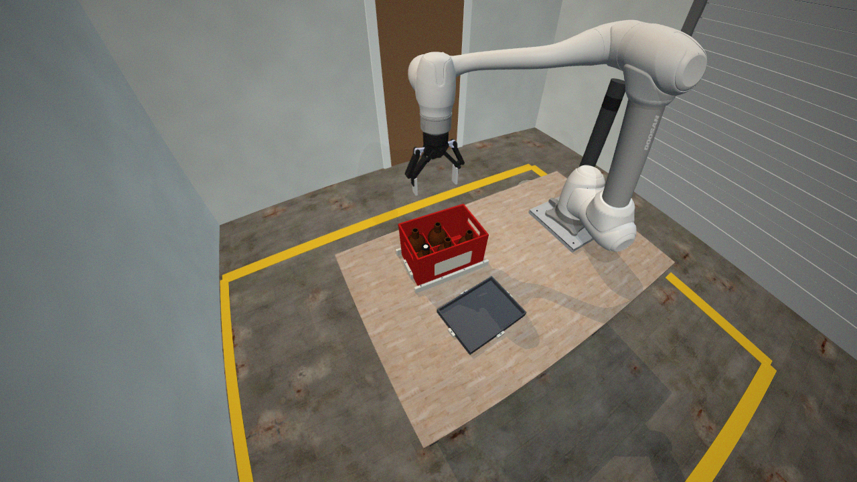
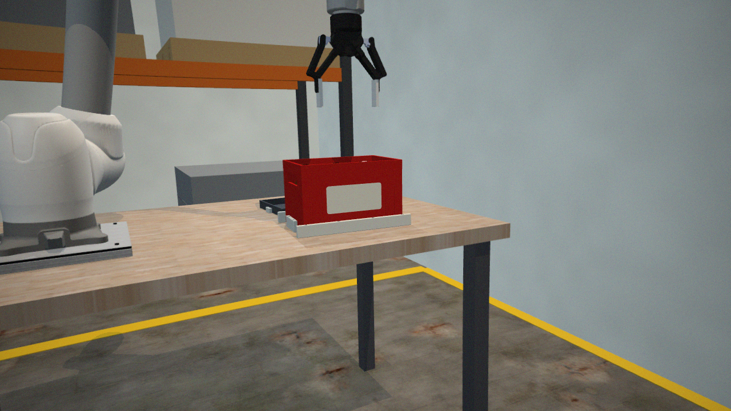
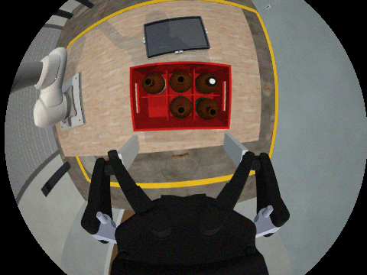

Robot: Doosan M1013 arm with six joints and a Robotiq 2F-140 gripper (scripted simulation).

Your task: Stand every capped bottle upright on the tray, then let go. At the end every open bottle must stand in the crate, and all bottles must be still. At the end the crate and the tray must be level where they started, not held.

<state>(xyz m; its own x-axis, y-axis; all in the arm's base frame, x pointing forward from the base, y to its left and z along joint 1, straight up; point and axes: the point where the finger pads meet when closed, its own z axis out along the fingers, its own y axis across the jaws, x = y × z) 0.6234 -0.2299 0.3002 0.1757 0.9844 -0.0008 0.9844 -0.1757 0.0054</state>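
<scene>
Now: hand 10 cm short of the brown capped bottle, 9 cm to the right of it and 23 cm above it. Round my hand: dark grey tray: 4 cm ahead, 35 cm to the left, 31 cm below; then crate: 1 cm ahead, 7 cm to the left, 24 cm below.
</scene>
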